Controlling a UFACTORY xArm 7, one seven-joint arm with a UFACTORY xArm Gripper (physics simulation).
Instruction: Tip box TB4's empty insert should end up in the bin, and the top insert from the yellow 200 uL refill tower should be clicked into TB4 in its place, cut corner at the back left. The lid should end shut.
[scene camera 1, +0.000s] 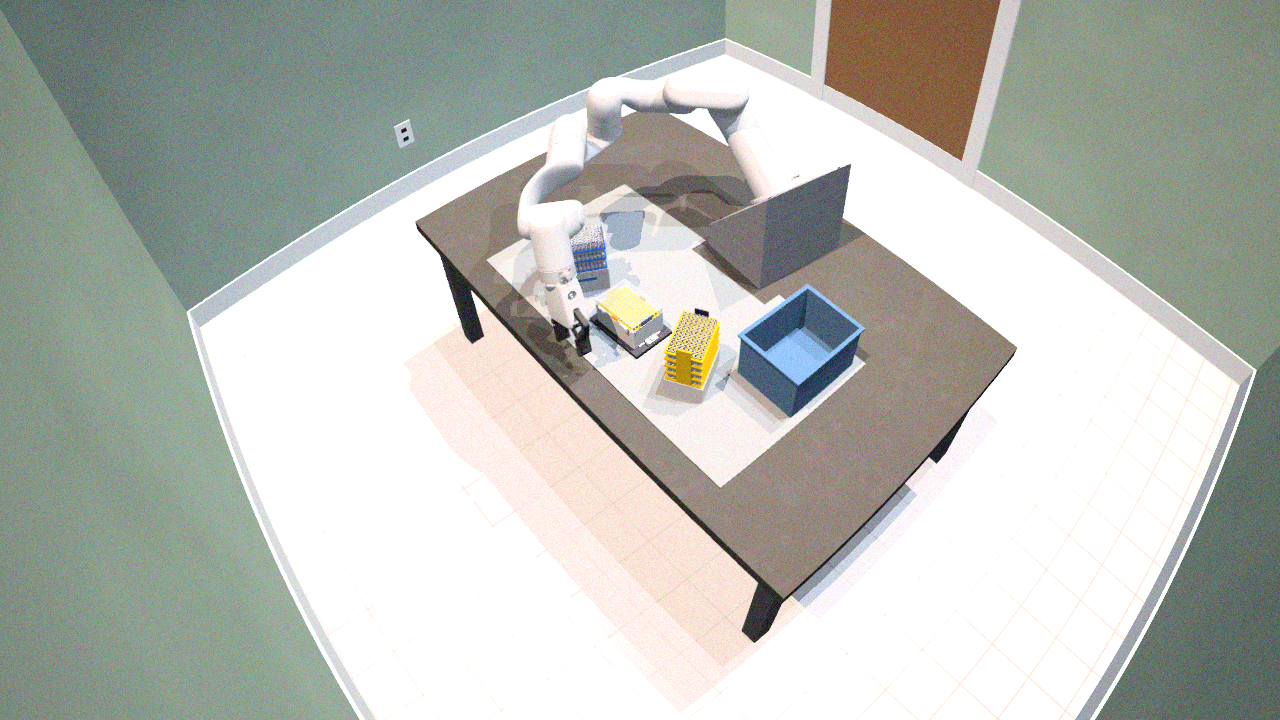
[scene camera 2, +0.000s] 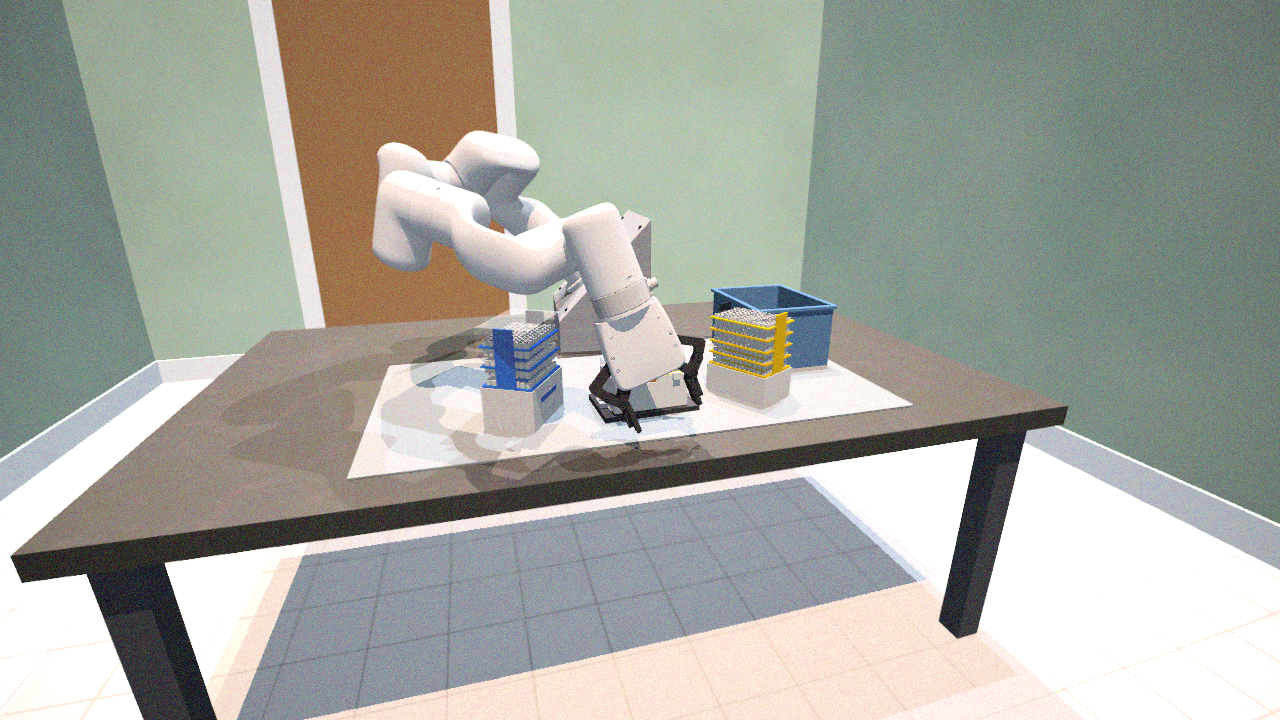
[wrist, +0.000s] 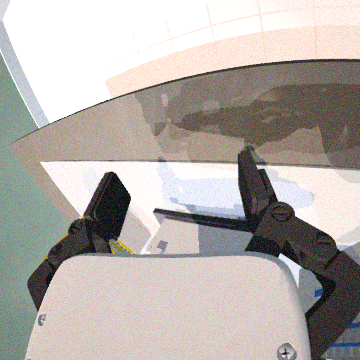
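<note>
The tip box (scene camera 1: 640, 334) (scene camera 2: 671, 391) (wrist: 175, 240) stands upright on a black base, with its yellow insert (scene camera 1: 631, 306) in the top. I cannot make out its clear lid. The yellow refill tower (scene camera 1: 691, 349) (scene camera 2: 750, 344) (wrist: 121, 247) stands beside it, stacked with several inserts. The blue bin (scene camera 1: 771, 368) (scene camera 2: 812, 335) is beyond the tower. My gripper (scene camera 1: 571, 339) (scene camera 2: 667, 413) (wrist: 176, 176) is open and empty. It is tilted, low at the front side of the box near the table's front edge. Its body hides most of the box in the wrist view.
The blue refill tower (scene camera 1: 590, 257) (scene camera 2: 521, 360) (wrist: 345, 341) stands on the other side of the box. A grey panel (scene camera 1: 803, 228) stands upright at the back. A pale mat (scene camera 1: 716, 452) (scene camera 2: 393, 452) lies under the objects on the dark table (scene camera 1: 930, 358) (scene camera 2: 223, 429).
</note>
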